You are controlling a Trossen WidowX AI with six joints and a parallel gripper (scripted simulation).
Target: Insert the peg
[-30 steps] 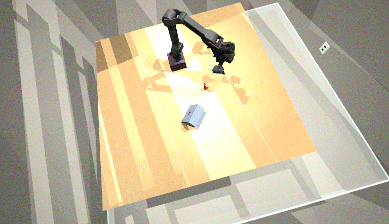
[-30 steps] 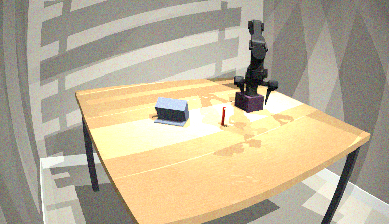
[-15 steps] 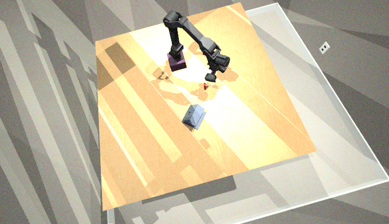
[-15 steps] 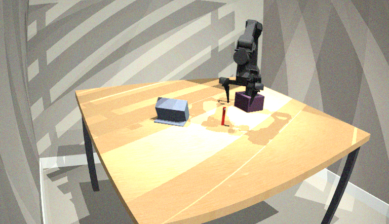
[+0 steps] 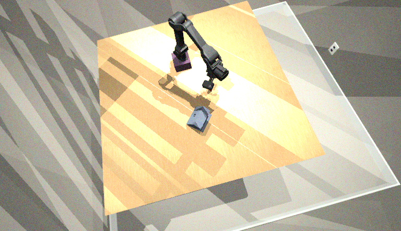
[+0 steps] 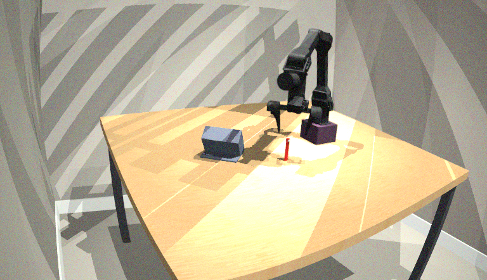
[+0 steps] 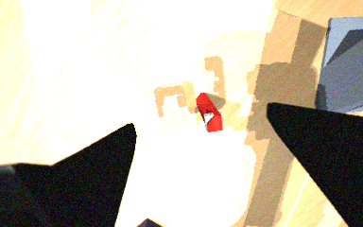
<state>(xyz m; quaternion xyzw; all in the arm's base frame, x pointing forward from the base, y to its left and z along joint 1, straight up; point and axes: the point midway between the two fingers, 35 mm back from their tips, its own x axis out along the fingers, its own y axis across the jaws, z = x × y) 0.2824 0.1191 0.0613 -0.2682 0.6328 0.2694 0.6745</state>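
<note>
My gripper tip is 50 mm above the thin red peg and 20 mm to the left of it. The rest, counted from my gripper tip: grey-blue sloped panel 170 mm to the right, 160 mm ahead, 60 mm below.
</note>
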